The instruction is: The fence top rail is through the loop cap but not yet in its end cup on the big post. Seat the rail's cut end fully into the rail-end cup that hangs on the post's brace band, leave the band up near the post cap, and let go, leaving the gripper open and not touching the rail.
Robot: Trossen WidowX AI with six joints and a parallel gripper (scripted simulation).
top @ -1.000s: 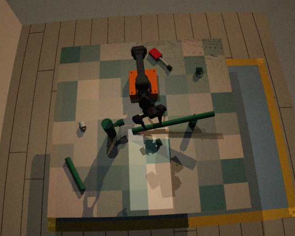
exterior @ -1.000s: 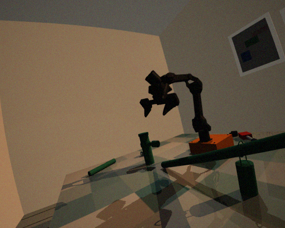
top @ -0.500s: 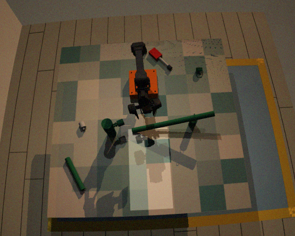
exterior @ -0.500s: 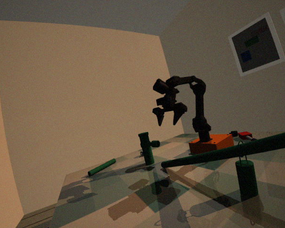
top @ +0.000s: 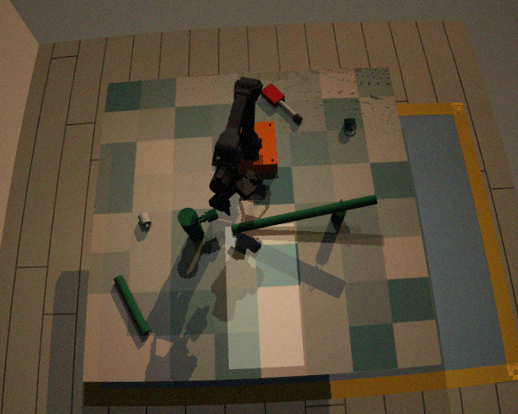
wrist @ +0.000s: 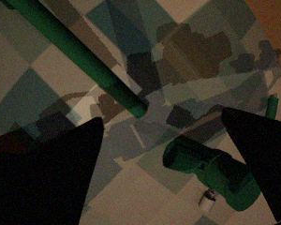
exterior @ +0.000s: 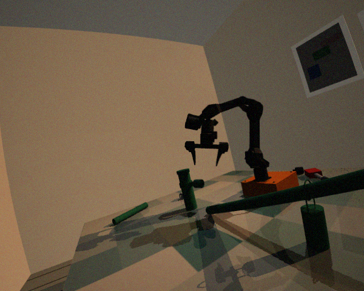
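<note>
Now: gripper tip 110 mm to the left of the green rail-end cup and 90 mm above it. Also, from my gripper tip: small white piece 20 mm behind, 370 mm to the right, 200 mm below; short green post 20 mm behind, 370 mm to the left, 110 mm below; green tube 300 mm ahead, 410 mm to the right, 200 mm below.
</note>
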